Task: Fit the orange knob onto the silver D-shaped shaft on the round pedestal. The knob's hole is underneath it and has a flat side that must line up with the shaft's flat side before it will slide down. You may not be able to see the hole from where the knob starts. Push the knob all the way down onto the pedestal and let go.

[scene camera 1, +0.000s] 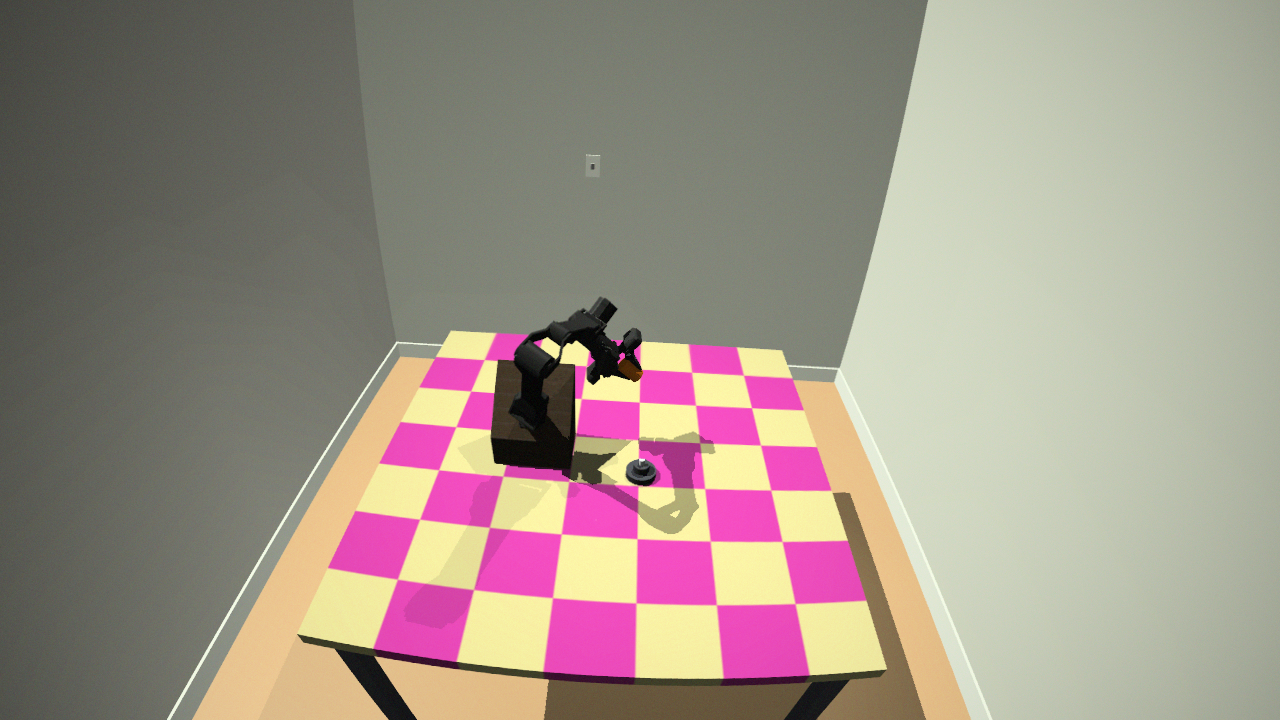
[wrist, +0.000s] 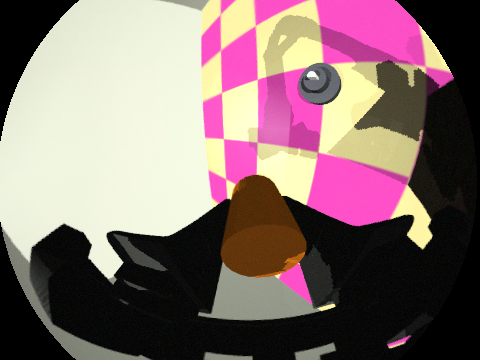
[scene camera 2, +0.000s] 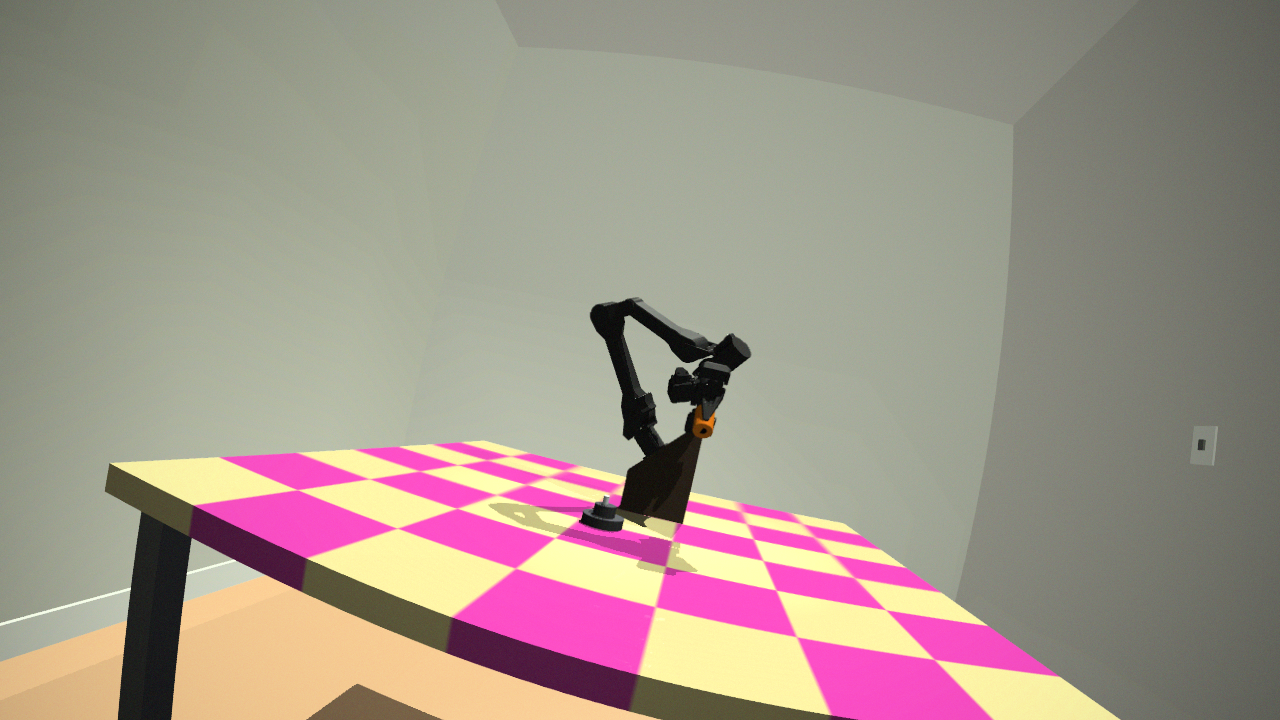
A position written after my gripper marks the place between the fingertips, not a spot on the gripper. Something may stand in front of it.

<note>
My gripper (scene camera 2: 703, 427) carries an orange knob (wrist: 261, 238). Further things: a round dark pedestal (scene camera 2: 603, 516).
My gripper shows as well in scene camera 1 (scene camera 1: 635, 374) and in the wrist view (wrist: 256, 202). The round dark pedestal is seen too in the wrist view (wrist: 320, 83).
</note>
